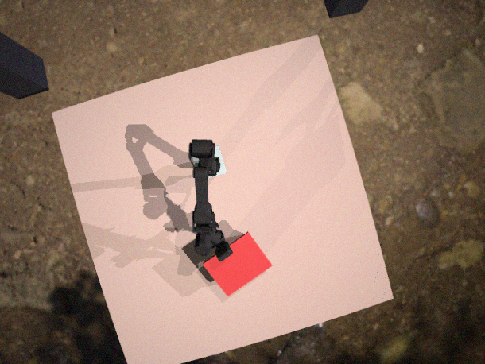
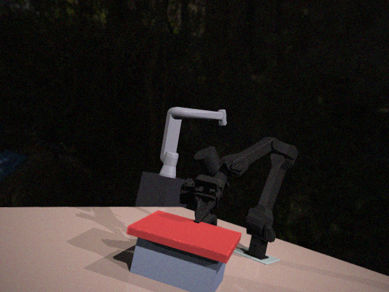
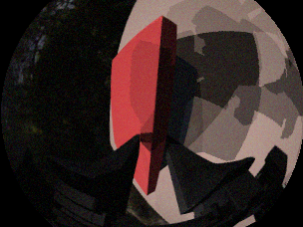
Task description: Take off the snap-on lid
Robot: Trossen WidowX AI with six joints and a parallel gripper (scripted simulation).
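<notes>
Right now the red lid is 70 mm ahead of my gripper tip and 30 mm to the left of it. From my gripper tip the other things lie so: storage box (70 mm ahead, 20 mm to the left, 60 mm below).
</notes>
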